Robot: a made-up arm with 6 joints. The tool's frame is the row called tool. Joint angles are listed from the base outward. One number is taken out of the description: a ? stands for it. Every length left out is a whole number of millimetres.
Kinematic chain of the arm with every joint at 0, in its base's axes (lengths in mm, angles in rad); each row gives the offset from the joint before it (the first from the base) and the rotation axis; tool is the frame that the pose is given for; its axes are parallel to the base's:
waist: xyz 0 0 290 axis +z
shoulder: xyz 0 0 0 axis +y
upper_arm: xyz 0 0 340 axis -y
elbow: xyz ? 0 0 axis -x
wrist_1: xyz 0 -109 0 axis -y
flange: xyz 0 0 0 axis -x
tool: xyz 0 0 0
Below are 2 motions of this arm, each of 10 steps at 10 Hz.
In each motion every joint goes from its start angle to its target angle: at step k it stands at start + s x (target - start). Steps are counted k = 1, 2, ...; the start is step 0. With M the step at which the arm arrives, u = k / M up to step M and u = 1 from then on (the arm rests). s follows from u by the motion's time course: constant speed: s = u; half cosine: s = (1 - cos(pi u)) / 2; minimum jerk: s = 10 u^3 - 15 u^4 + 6 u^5.
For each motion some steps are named. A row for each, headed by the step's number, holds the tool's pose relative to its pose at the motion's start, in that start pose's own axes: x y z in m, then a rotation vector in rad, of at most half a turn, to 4 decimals.
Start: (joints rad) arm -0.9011 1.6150 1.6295 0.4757 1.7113 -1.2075
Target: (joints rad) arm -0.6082 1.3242 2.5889 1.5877 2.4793 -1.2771
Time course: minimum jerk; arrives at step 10
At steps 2, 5, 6, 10:
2: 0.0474 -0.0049 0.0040 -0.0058 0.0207 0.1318
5: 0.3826 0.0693 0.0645 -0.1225 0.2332 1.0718
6: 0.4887 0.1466 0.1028 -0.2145 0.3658 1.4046
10: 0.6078 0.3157 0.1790 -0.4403 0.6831 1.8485

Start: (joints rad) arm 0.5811 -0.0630 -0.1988 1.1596 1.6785 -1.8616
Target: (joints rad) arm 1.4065 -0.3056 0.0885 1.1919 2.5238 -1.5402
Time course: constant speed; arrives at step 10
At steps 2, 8, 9, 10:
2: 0.0848 0.0217 0.0067 -0.0910 0.1177 0.3435
8: 0.2718 0.1689 0.0104 -0.3370 0.2640 1.4285
9: 0.2893 0.2011 0.0115 -0.3732 0.2570 1.6133
10: 0.3023 0.2341 0.0133 -0.4079 0.2407 1.7981

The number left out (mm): 456
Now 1 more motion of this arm.
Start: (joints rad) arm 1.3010 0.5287 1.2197 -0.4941 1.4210 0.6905
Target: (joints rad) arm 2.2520 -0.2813 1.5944 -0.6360 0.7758 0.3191
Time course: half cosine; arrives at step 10
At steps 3, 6, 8, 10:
3: 0.0904 0.0968 0.1193 0.3442 0.0593 -0.1021
6: 0.3293 0.0844 0.3516 1.0663 0.1225 -0.3761
8: 0.4472 -0.0380 0.4042 1.4338 0.0992 -0.5646
10: 0.4813 -0.0990 0.4038 1.5632 0.0762 -0.6440

